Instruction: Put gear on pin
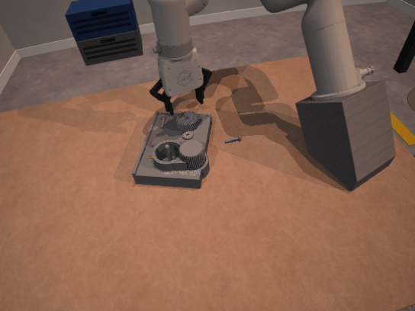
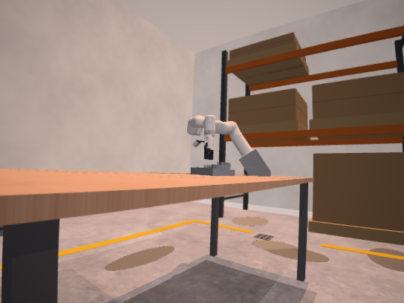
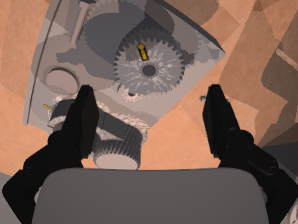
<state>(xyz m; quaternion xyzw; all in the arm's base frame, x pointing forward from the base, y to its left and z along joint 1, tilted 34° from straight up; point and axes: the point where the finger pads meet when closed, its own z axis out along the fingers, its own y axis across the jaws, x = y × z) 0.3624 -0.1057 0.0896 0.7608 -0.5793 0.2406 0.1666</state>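
Now: hand 60 mm above the gear. Also, from my hand: bolt: 120 mm behind, 110 mm below, 70 mm to the left.
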